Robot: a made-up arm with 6 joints. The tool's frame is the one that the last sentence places. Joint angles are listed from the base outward.
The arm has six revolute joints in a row. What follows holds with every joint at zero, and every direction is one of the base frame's. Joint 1 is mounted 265.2 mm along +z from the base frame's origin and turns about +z. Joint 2 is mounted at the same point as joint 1 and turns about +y. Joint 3 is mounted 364.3 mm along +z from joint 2 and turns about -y. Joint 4 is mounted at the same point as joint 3 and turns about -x. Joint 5 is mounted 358.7 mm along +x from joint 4 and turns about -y. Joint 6 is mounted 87 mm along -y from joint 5 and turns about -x. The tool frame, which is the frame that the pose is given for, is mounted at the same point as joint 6; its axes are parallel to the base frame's.
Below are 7 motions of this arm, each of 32 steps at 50 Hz.
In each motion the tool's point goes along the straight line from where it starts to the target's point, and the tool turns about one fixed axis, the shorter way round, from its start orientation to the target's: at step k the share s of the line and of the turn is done. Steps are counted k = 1, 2, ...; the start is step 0. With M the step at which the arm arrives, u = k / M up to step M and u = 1 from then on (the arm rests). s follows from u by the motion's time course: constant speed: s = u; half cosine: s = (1 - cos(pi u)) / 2; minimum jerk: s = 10 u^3 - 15 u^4 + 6 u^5.
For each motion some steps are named. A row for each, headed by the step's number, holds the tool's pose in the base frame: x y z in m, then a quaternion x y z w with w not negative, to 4 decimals.
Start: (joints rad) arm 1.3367 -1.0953 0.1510 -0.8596 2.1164 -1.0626
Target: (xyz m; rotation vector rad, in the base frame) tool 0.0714 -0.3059 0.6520 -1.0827 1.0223 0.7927
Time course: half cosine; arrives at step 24
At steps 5, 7, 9, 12, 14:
5: 0.0263 -0.1717 0.7407 -0.7356 0.5125 -0.0235 0.4424
7: 0.0310 -0.1855 0.7316 -0.7172 0.5125 0.0165 0.4719
9: 0.0366 -0.2024 0.7204 -0.6920 0.5105 0.0654 0.5062
12: 0.0463 -0.2311 0.7015 -0.6428 0.5023 0.1474 0.5593
14: 0.0528 -0.2504 0.6887 -0.6051 0.4933 0.2020 0.5914

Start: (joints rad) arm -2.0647 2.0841 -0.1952 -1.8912 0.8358 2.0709
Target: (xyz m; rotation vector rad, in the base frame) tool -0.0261 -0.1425 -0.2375 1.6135 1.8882 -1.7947
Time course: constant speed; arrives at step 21
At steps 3, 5, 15, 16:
3: 0.0083 -0.0475 -0.1474 0.5749 0.7618 -0.2944 0.0489
5: 0.0045 -0.0581 -0.1574 0.5726 0.7495 -0.3289 0.0480
15: -0.0146 -0.1108 -0.2075 0.5492 0.6728 -0.4939 0.0426
16: -0.0165 -0.1161 -0.2125 0.5458 0.6638 -0.5096 0.0420

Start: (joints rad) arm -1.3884 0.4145 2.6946 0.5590 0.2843 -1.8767
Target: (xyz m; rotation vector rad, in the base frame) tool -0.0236 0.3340 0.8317 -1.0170 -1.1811 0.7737
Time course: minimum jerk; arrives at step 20
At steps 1, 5, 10, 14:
1: -0.0946 0.1068 0.8408 -0.3666 -0.6468 0.2853 0.6049
5: -0.0873 0.1301 0.8398 -0.3753 -0.6345 0.2913 0.6097
10: -0.0591 0.2203 0.8362 -0.4080 -0.5849 0.3136 0.6270
14: -0.0352 0.2969 0.8332 -0.4344 -0.5408 0.3316 0.6395

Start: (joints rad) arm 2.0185 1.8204 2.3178 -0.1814 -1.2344 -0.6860
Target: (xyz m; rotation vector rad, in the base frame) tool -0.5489 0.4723 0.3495 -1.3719 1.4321 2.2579
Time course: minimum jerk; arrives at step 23
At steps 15, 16, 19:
15: -0.4716 0.5126 0.3456 -0.3845 0.4963 0.7582 0.1761
16: -0.4926 0.5017 0.3466 -0.4045 0.4915 0.7571 0.1470
19: -0.5356 0.4792 0.3488 -0.4438 0.4796 0.7520 0.0868

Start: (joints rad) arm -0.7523 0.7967 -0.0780 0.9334 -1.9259 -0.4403
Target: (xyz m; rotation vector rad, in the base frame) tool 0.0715 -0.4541 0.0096 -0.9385 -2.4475 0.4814
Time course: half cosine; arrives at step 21
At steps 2, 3, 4, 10, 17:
2: 0.3555 -0.4106 0.2832 -0.0166 0.8838 -0.4640 0.0582
3: 0.3475 -0.4118 0.2756 -0.0061 0.8878 -0.4575 0.0498
4: 0.3367 -0.4135 0.2651 0.0082 0.8930 -0.4484 0.0383
10: 0.2276 -0.4302 0.1600 -0.1512 -0.9224 0.3468 0.0776
17: 0.0967 -0.4502 0.0339 -0.3130 -0.9030 0.2047 0.2115

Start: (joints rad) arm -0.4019 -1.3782 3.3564 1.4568 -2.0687 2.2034
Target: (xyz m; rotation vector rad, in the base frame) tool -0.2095 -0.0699 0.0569 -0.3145 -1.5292 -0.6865
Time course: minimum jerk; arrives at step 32
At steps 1, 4, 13, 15, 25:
1: -0.2461 0.0938 -0.0217 0.0353 -0.4977 -0.6884 0.5265
4: -0.2455 0.0912 -0.0205 0.0325 -0.5015 -0.6833 0.5296
13: -0.2341 0.0401 0.0041 -0.0229 -0.5710 -0.5755 0.5850
15: -0.2299 0.0215 0.0130 -0.0430 -0.5931 -0.5331 0.6018
25: -0.2122 -0.0579 0.0511 -0.1267 -0.6671 -0.3350 0.6532

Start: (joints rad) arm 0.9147 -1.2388 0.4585 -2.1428 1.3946 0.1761
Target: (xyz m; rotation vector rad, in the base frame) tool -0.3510 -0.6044 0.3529 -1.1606 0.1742 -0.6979
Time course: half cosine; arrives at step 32
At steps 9, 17, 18, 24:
9: -0.2527 -0.2923 0.6766 -0.9736 0.0668 -0.1730 0.1332
17: -0.2968 -0.4322 0.5315 -0.8447 0.0794 -0.2616 0.4602
18: -0.3026 -0.4507 0.5123 -0.8187 0.0803 -0.2709 0.4999
24: -0.3334 -0.5485 0.4109 -0.6516 0.0819 -0.3094 0.6877

